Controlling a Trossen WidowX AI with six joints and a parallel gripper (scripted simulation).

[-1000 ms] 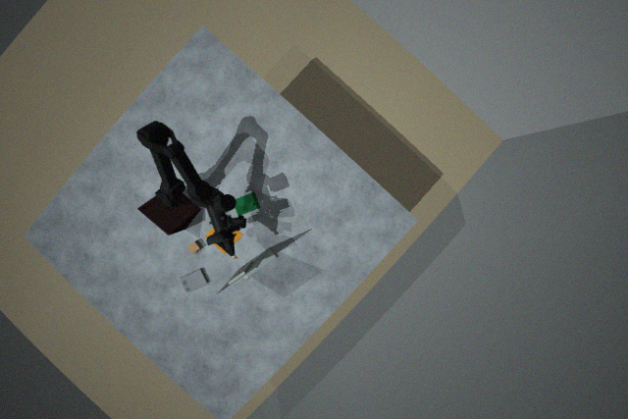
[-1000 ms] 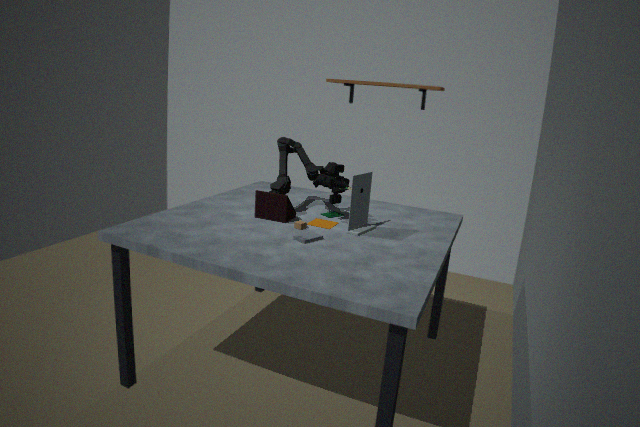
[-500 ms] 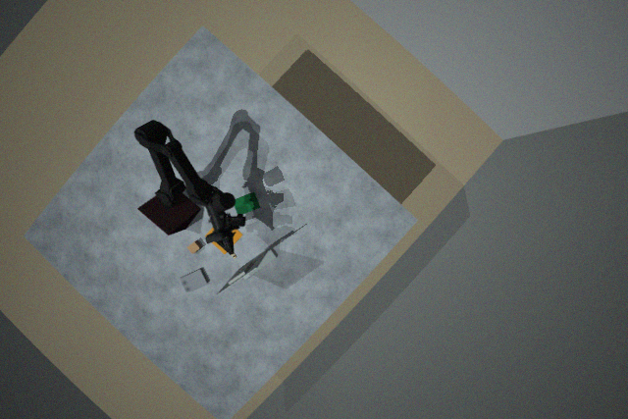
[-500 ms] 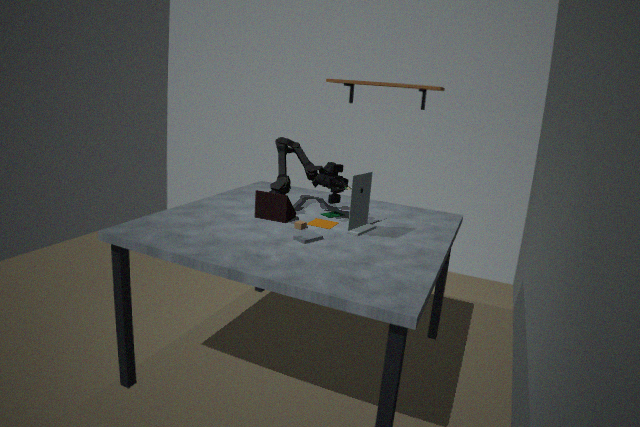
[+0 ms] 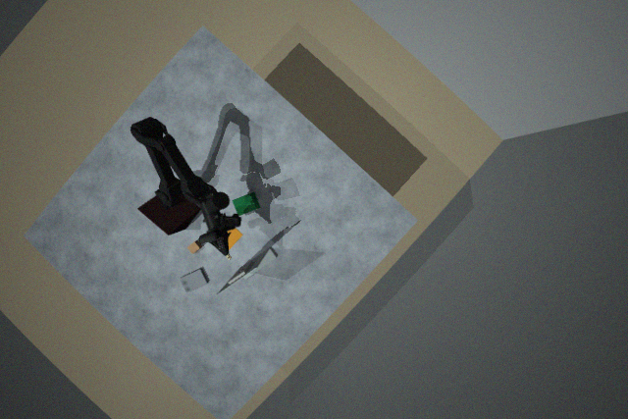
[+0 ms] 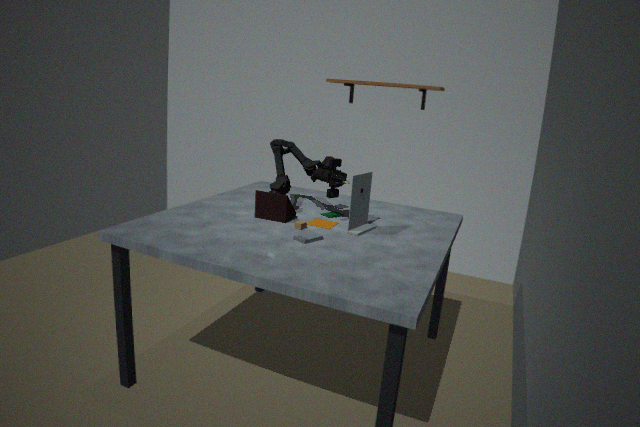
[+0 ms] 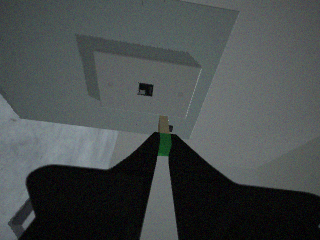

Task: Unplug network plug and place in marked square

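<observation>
Right now the orange square is 210 mm below my gripper tip, 80 mm behind it and 50 mm to the right of it. From my gripper tip the other things lie so: upright grey panel 100 mm ahead, 90 mm below, 20 mm to the right; network plug right at my gripper tip; flat grey block 280 mm to the right, 200 mm below, 20 mm behind.
</observation>
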